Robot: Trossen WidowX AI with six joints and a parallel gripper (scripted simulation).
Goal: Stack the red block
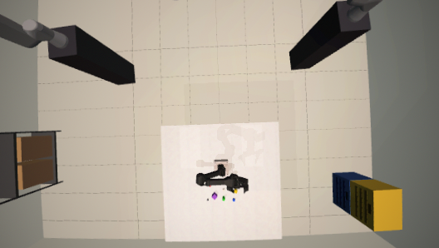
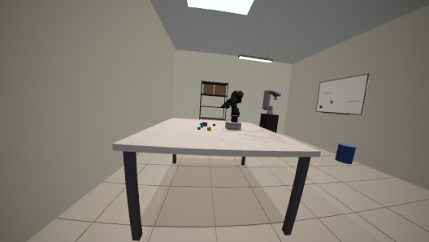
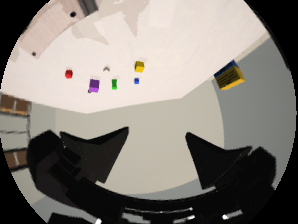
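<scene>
Now: gripper tip 20 mm short of the red block, 290 mm to the left of it and 230 mm above it. From my gripper tip the other things lie so: purple block (130 mm ahead, 250 mm to the right, 220 mm below); blue block (200 mm ahead, 40 mm to the right, 230 mm below); yellow block (110 mm ahead, 10 mm to the right, 230 mm below).
</scene>
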